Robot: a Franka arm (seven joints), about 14 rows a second.
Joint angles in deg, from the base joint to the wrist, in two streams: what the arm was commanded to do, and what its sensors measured. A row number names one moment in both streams.
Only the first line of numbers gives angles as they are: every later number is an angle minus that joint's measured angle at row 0.
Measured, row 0:
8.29, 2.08, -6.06, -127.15, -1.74, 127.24, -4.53
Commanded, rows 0 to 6:
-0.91, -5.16, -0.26, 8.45, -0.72, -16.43, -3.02
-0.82, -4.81, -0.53, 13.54, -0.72, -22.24, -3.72
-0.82, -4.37, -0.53, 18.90, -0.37, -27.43, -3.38
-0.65, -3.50, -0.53, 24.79, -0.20, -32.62, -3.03
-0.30, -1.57, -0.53, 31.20, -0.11, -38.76, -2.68
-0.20, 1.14, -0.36, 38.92, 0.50, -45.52, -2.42
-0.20, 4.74, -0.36, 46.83, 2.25, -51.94, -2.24
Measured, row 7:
-0.35, -4.31, -0.41, 29.63, 0.24, -40.39, -1.75
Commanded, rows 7 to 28:
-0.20, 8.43, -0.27, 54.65, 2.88, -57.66, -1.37
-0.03, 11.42, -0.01, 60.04, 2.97, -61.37, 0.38
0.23, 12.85, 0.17, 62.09, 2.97, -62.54, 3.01
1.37, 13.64, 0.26, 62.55, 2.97, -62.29, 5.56
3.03, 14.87, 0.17, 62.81, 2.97, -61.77, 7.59
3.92, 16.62, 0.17, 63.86, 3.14, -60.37, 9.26
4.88, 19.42, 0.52, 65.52, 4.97, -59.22, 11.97
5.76, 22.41, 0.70, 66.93, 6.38, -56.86, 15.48
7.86, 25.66, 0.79, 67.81, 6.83, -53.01, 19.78
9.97, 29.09, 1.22, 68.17, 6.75, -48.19, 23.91
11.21, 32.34, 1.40, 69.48, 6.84, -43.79, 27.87
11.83, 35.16, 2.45, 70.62, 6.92, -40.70, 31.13
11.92, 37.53, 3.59, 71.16, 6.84, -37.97, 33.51
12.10, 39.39, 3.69, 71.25, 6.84, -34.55, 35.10
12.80, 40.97, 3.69, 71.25, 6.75, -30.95, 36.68
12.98, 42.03, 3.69, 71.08, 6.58, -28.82, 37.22
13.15, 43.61, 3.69, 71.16, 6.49, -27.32, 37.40
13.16, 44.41, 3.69, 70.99, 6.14, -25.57, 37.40
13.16, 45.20, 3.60, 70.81, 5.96, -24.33, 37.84
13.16, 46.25, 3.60, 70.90, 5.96, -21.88, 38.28
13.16, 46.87, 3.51, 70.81, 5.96, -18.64, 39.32
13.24, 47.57, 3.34, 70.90, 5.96, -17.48, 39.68
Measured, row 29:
13.12, 45.61, 3.56, 67.94, 5.94, -19.48, 37.26
